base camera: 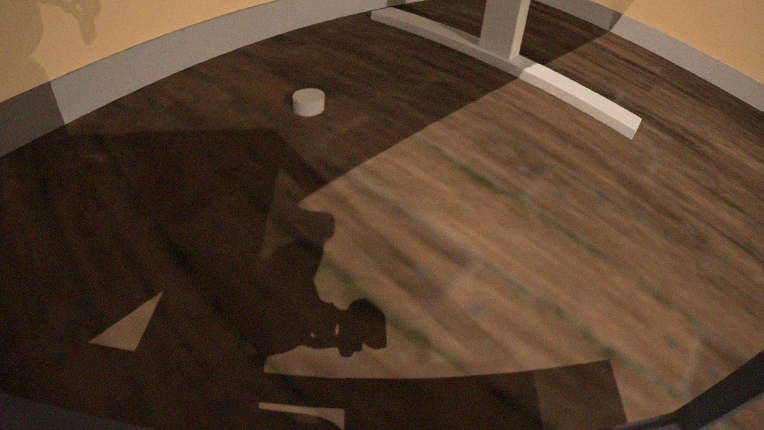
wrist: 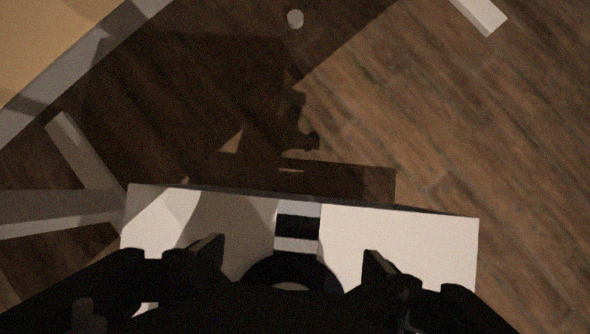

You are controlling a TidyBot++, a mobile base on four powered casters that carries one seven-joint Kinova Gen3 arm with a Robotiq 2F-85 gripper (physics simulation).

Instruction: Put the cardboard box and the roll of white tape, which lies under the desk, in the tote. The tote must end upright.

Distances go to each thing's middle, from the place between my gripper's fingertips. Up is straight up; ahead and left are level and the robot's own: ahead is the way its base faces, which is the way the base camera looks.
Scene:
Right now my hand is 56 cm short of the roll of white tape (base camera: 306, 102), 56 cm above it and 7 cm to the right of it.

